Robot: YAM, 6 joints.
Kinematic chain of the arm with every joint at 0, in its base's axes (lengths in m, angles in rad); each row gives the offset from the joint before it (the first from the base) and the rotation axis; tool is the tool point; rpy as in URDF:
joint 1: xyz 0 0 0.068 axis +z
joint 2: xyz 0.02 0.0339 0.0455 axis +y
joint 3: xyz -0.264 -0.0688 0 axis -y
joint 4: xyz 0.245 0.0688 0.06 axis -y
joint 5: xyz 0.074 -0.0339 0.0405 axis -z
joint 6: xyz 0.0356 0 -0.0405 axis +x
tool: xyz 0 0 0 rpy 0 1.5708 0
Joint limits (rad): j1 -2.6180..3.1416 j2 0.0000..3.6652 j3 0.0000..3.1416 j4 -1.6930..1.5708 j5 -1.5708..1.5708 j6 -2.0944..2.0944
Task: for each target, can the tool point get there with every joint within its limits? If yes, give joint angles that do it. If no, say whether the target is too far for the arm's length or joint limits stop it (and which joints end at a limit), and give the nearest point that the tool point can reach.
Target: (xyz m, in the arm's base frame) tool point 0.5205 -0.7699 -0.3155
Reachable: no: too far | nearest point 0.3282 -0.4855 -0.1535 | short by 0.380 m
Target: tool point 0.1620 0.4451 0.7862
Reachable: no: too far | nearest point 0.1265 0.3476 0.6324 | short by 0.186 m
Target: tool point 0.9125 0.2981 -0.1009
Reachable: no: too far | nearest point 0.5990 0.1957 -0.0257 | short by 0.338 m
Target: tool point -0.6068 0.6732 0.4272
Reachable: no: too far | nearest point -0.4084 0.4531 0.3223 | short by 0.314 m
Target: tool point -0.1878 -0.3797 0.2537
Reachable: yes | joints -2.1031 2.0538 1.7892 -0.9993 -1.0500 -0.0614
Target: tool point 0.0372 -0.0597 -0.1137
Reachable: yes | joints -0.8173 3.3220 1.0426 -1.2992 0.3938 0.3962
